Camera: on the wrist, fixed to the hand. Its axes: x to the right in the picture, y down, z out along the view.
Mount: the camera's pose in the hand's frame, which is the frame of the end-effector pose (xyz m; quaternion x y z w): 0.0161 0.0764 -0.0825 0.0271 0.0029 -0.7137 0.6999
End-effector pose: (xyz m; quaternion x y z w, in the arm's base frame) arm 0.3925 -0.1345 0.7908 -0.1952 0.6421 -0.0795 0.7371
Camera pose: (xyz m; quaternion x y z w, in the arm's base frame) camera 0.3043 -0.0861 0.7381 -0.5747 0.3101 -0.5997 0.4626
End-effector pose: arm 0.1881 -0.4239 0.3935 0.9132 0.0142 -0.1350 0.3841
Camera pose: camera 0.2330 -0.4208 0.4978 0.6399 0.6592 -0.3664 0.1477
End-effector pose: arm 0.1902 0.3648 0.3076 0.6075 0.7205 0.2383 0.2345
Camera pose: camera 0.1943 0.3872 0.4189 -0.0834 0.9450 -0.0183 0.3157
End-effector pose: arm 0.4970 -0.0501 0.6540 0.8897 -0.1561 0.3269 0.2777
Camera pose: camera 0.4329 -0.0634 0.7469 0.7407 0.5354 0.0374 0.4040
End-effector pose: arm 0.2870 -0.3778 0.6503 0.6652 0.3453 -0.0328 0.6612
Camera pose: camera 0.3036 -0.2880 0.7179 0.2372 0.7175 -0.5023 0.4203
